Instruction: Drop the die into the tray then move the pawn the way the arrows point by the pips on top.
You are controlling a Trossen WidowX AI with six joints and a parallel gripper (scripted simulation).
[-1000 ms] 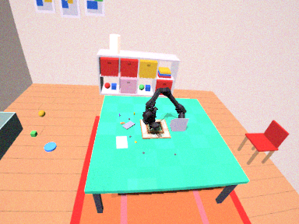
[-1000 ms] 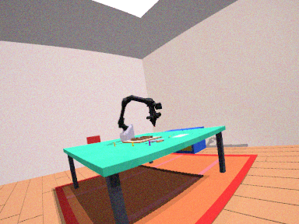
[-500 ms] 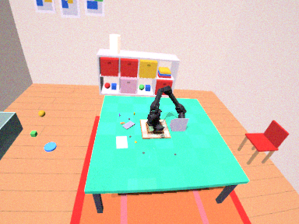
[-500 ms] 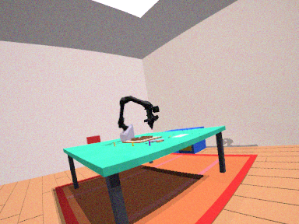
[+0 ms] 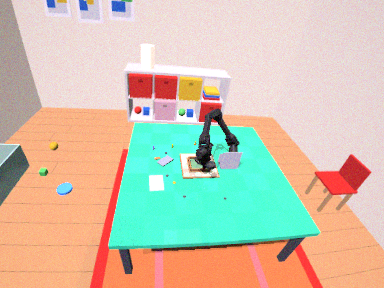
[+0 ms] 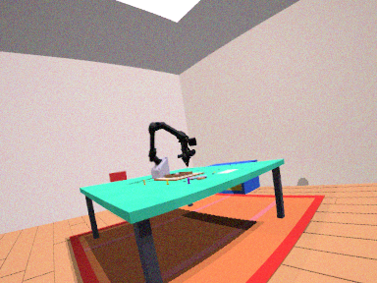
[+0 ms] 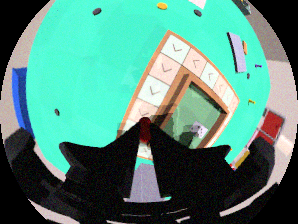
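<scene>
The green dice tray is 20 mm ahead of my gripper tip, 110 mm to the right of it and 70 mm below it. Round my gripper tip: die 20 mm ahead, 130 mm to the right, 50 mm below; red pawn 10 mm above; grey card 290 mm ahead, 150 mm to the right, 70 mm below.
</scene>
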